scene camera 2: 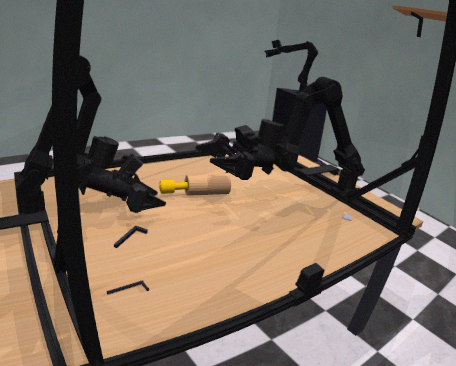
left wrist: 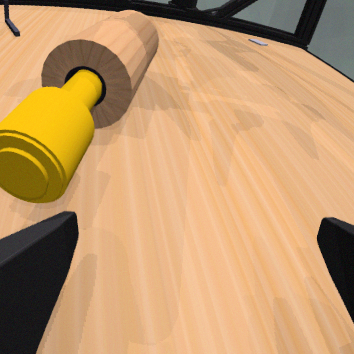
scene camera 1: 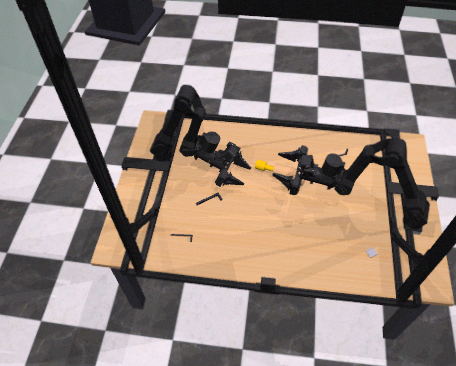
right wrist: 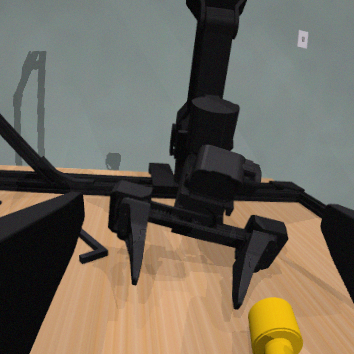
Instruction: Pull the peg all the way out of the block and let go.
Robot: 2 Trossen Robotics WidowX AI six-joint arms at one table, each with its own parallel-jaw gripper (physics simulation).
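Frame: origin at the left arm's base, x ahead, y left, z up, level; metres.
Where they show: left gripper, fingertip midpoint: (scene camera 2: 161, 198) (left wrist: 202, 227) (scene camera 1: 247, 176) (right wrist: 186, 295); right gripper, fingertip midpoint: (scene camera 2: 202, 153) (scene camera 1: 275, 163) (right wrist: 207, 211); left arm's base, link origin: (scene camera 2: 31, 210) (scene camera 1: 162, 156); right arm's base, link origin: (scene camera 2: 346, 187) (left wrist: 182, 6) (scene camera 1: 412, 223).
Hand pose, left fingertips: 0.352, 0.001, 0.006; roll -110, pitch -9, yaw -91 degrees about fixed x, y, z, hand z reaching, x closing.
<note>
Things, the pixels of their centre, and the offset from my left fingertips, as dx, dy, dz. "*": a spot on its surface instead. Level surfaces: height alone.
- yellow peg, body centre: (left wrist: 76, 98) (scene camera 2: 182, 185) (scene camera 1: 271, 168) +0.077, +0.063, +0.001
- round wooden block, body centre: (left wrist: 112, 57) (scene camera 2: 207, 184) (scene camera 1: 289, 174) +0.151, +0.056, +0.003
- wooden table, surface height: dz -0.025
- small grey square, surface spot: (scene camera 2: 347, 217) (scene camera 1: 370, 253) * +0.496, -0.177, -0.022
The yellow peg (scene camera 1: 260, 165) (scene camera 2: 167, 187) (left wrist: 50, 120) (right wrist: 272, 320) has a thick head and a thinner stem. The stem sits in the dark-rimmed hole at the end of the round wooden block (scene camera 2: 209, 185) (left wrist: 135, 40), which lies on its side on the table. My left gripper (scene camera 1: 246, 175) (left wrist: 202, 227) (right wrist: 186, 295) is open and empty; in the left wrist view the peg head is beyond its left-hand fingertip, outside the gap. My right gripper (scene camera 1: 276, 164) (scene camera 2: 204, 153) is open and empty, above the block's area. In scene camera 1 the block is hard to make out.
Two dark L-shaped keys, one (scene camera 1: 208, 199) (scene camera 2: 131, 235) nearer the left gripper and one (scene camera 1: 182, 235) (scene camera 2: 127, 287) nearer the front, lie on the wooden table (scene camera 1: 300, 245). A small grey square (scene camera 1: 371, 253) (scene camera 2: 347, 217) lies at the right. A black frame (scene camera 1: 200, 281) borders the table.
</note>
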